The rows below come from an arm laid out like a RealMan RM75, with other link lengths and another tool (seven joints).
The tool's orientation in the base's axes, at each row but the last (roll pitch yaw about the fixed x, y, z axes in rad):
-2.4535, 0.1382, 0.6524
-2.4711, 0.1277, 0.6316
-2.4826, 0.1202, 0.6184
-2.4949, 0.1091, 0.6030
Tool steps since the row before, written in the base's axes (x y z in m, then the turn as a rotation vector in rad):
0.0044, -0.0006, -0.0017, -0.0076, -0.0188, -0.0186
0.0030, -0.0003, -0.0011, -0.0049, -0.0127, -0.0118
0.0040, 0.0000, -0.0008, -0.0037, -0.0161, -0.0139
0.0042, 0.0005, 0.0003, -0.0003, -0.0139, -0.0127
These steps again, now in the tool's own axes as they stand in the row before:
0.0033, 0.0032, -0.0010, -0.0147, 0.0212, 0.0095
0.0024, 0.0021, -0.0006, -0.0099, 0.0139, 0.0057
0.0033, 0.0021, -0.0011, -0.0106, 0.0180, 0.0054
0.0037, 0.0011, -0.0018, -0.0067, 0.0171, 0.0040

